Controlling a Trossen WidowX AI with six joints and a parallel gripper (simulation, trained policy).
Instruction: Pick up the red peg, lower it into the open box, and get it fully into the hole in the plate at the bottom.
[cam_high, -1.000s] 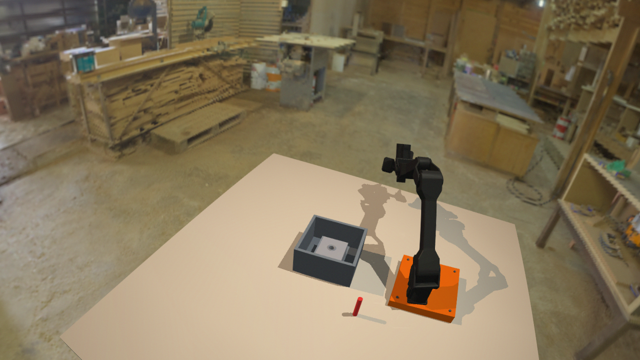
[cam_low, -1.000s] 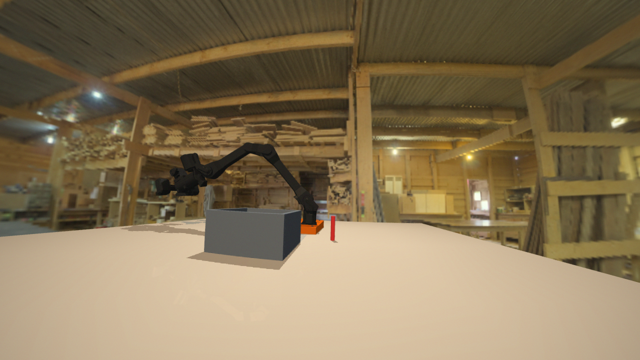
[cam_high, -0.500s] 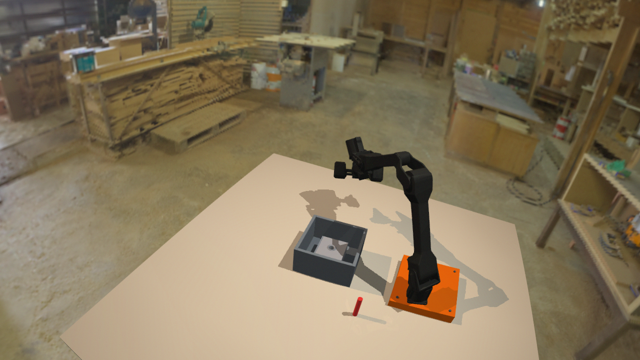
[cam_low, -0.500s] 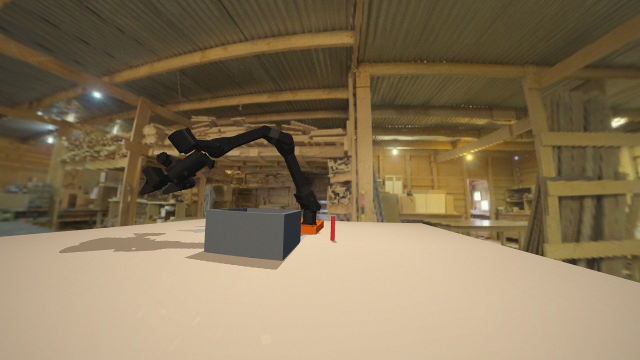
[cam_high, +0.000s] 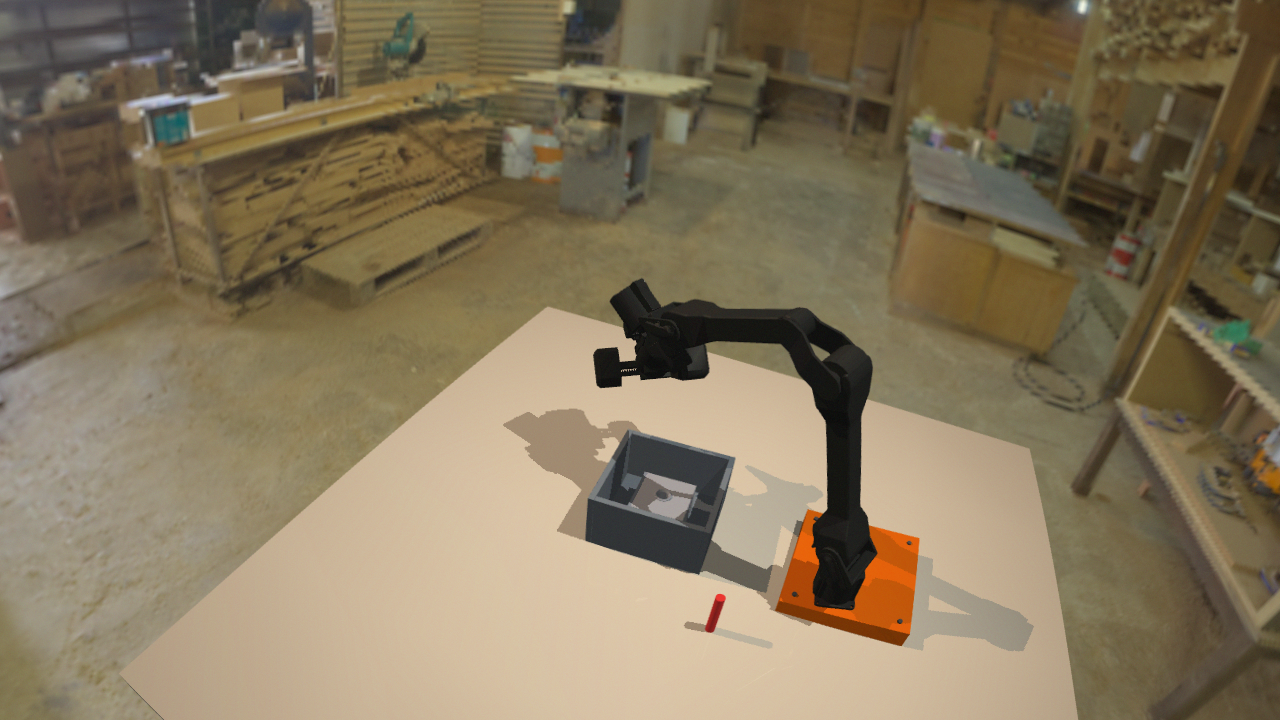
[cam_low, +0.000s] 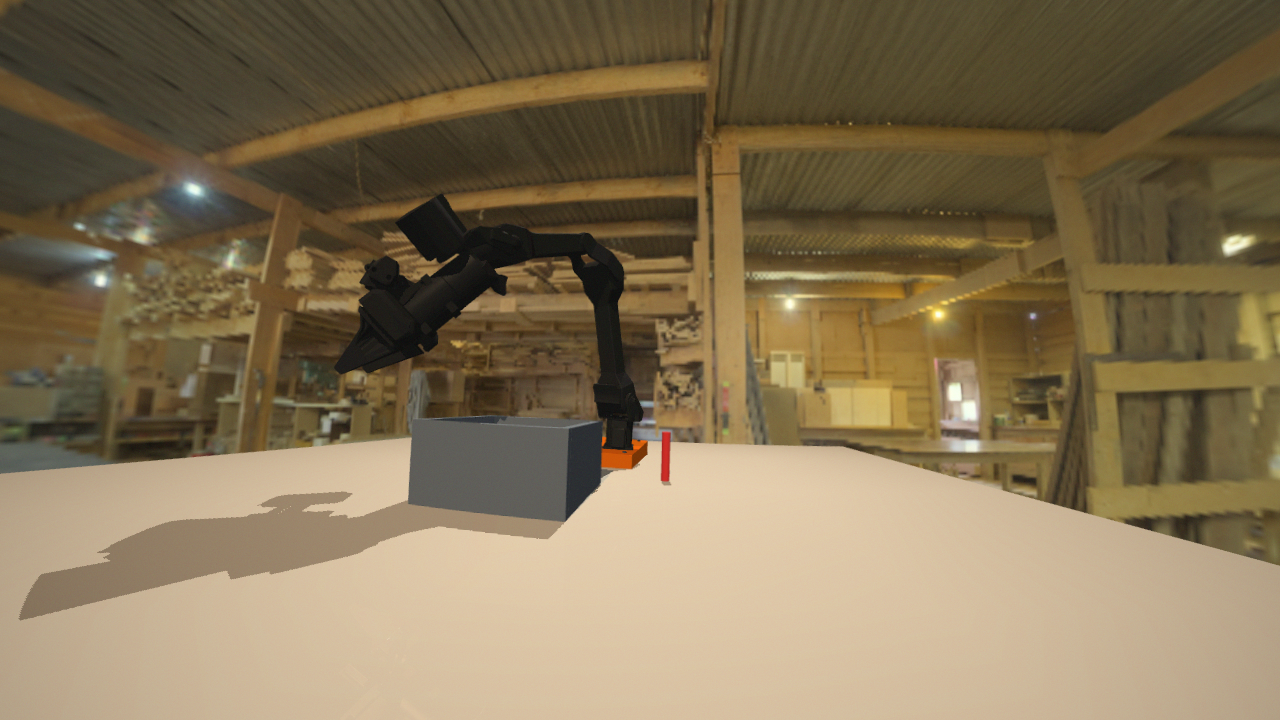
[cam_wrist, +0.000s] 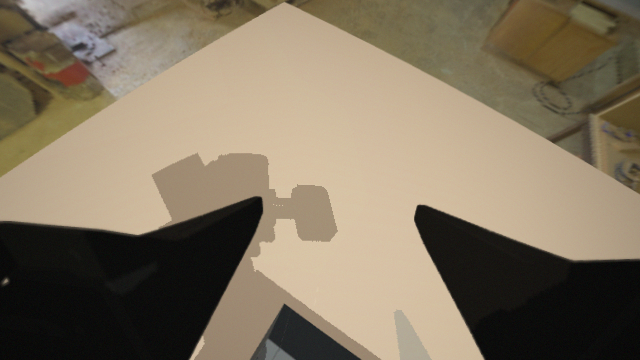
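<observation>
The red peg is 200 mm behind my gripper tip, 400 mm to the left of it and 110 mm below it. From my gripper tip the other things lie so: light plate 80 mm behind, 190 mm to the left, 110 mm below; grey box 80 mm behind, 190 mm to the left, 120 mm below.
</observation>
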